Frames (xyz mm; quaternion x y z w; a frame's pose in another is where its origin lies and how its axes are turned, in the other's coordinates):
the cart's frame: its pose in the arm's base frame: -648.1 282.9 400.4 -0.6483 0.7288 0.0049 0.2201
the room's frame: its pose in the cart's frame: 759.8 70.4 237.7 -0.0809 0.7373 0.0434 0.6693
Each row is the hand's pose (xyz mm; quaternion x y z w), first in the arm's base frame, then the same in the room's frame.
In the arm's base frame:
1: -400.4 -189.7 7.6 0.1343 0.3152 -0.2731 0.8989
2: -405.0 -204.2 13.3 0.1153 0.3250 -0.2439 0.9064
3: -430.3 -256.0 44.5 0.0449 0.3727 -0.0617 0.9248
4: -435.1 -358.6 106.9 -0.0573 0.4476 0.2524 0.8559
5: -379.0 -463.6 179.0 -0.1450 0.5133 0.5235 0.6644
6: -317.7 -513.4 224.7 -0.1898 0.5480 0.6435 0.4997
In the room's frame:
1: -21.4 -233.3 -249.5 -0.3785 0.5786 -0.7106 0.1303
2: -11.8 -234.5 -236.5 -0.3663 0.6081 -0.6920 0.1308
3: 35.1 -232.4 -190.7 -0.2624 0.7475 -0.5913 0.1508
4: 117.3 -270.8 -111.8 -0.0351 0.9086 -0.3868 0.1538
5: 193.9 -368.5 -49.0 0.2177 0.9583 -0.1573 0.0974
6: 232.5 -449.3 -31.3 0.3630 0.9310 -0.0216 0.0307

